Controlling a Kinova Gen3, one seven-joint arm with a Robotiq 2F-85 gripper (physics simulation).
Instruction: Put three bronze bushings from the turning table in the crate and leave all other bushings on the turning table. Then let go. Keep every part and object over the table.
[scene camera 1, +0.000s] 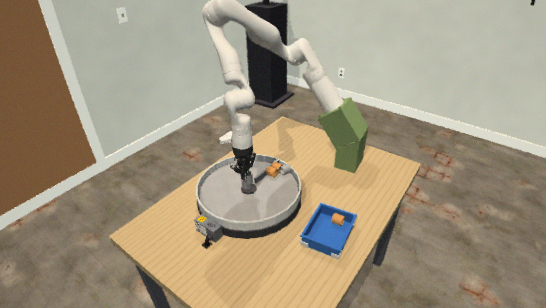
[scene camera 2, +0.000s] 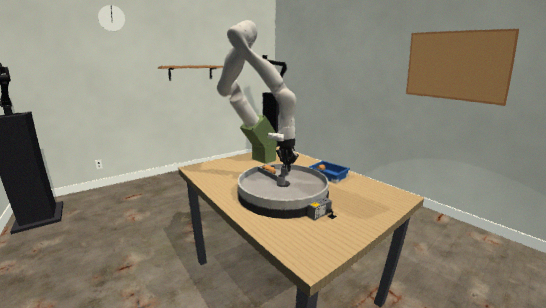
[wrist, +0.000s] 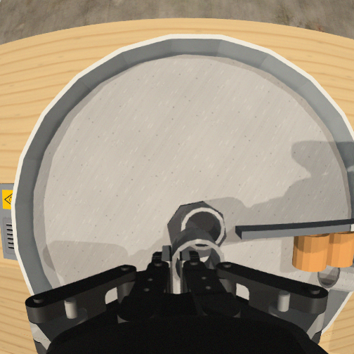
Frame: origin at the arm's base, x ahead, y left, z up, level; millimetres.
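Where they show: gripper, fingertip midpoint: (scene camera 1: 245, 179) (scene camera 2: 287, 171); arm's base, origin of the base link: (scene camera 1: 334, 107) (scene camera 2: 252, 121).
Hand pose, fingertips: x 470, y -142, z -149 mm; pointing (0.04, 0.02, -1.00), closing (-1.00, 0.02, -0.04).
Things, the pixels of their centre, and the offset from my fingertips. "spot": a spot on its surface instead.
- grey hollow cylinder, body centre: (scene camera 1: 246, 182) (scene camera 2: 280, 179) dx -24, dy -16, dz -41 mm
- grey bushing, body centre: (scene camera 1: 285, 169) dx -194, dy +63, dz -49 mm
- bronze bushing, body centre: (scene camera 1: 338, 219) (scene camera 2: 320, 168) dx -93, dy +363, dz -97 mm
- blue crate, body centre: (scene camera 1: 329, 229) (scene camera 2: 328, 171) dx -29, dy +357, dz -96 mm
- grey control box, surface spot: (scene camera 1: 208, 228) spot: dx +230, dy +10, dz -63 mm
My gripper (scene camera 1: 245, 175) (scene camera 2: 286, 167) (wrist: 175, 256) is shut on the wall of a grey bushing (wrist: 191, 235), over the middle of the turning table (scene camera 1: 250, 223) (scene camera 2: 280, 204) (wrist: 155, 110). A grey hollow cylinder (scene camera 1: 247, 186) (scene camera 2: 282, 180) (wrist: 200, 210) stands upright on the dark hub, just below the held bushing; whether they touch is unclear. Two bronze bushings (scene camera 1: 272, 171) (wrist: 310, 252) lie side by side near the table's rim. Another grey bushing (scene camera 1: 285, 169) (wrist: 345, 280) lies beside them. One bronze bushing (scene camera 1: 338, 219) (scene camera 2: 321, 167) lies in the blue crate (scene camera 1: 320, 247) (scene camera 2: 340, 175).
A dark bar (wrist: 285, 230) runs from near the hub towards the rim, alongside the bronze bushings. The turning table has a raised wall. A grey control box (scene camera 1: 208, 228) (scene camera 2: 319, 208) sits at its outer side. The green arm base (scene camera 1: 345, 135) (scene camera 2: 261, 140) stands at the table's back.
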